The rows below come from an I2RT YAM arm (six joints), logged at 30 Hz.
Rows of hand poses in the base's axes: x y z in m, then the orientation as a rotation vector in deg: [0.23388, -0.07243, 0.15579, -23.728, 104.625, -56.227]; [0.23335, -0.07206, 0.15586, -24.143, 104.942, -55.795]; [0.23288, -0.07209, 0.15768, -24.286, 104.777, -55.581]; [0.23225, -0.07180, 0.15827, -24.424, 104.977, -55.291]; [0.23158, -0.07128, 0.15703, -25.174, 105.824, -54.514]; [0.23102, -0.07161, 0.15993, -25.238, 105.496, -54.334]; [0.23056, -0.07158, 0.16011, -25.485, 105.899, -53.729]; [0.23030, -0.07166, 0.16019, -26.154, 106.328, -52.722]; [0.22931, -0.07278, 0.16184, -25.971, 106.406, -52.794]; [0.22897, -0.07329, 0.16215, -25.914, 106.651, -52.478]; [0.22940, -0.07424, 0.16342, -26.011, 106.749, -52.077]
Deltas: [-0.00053, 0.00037, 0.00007, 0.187, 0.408, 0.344]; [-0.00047, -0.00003, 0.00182, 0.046, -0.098, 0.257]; [-0.00063, 0.00029, 0.00059, 0.182, 0.203, 0.156]; [-0.00067, 0.00052, -0.00124, 0.392, 0.977, 0.511]; [-0.00056, -0.00033, 0.00290, 0.025, -0.268, 0.256]; [-0.00046, 0.00003, 0.00018, 0.391, 0.401, 0.302]; [-0.00026, -0.00008, 0.00008, 0.488, 0.576, 0.739]; [-0.00099, -0.00112, 0.00165, 0.045, -0.005, -0.172]; [-0.00034, -0.00051, 0.00031, 0.289, 0.163, 0.036]; [0.00043, -0.00095, 0.00127, 0.252, 0.096, 0.224]
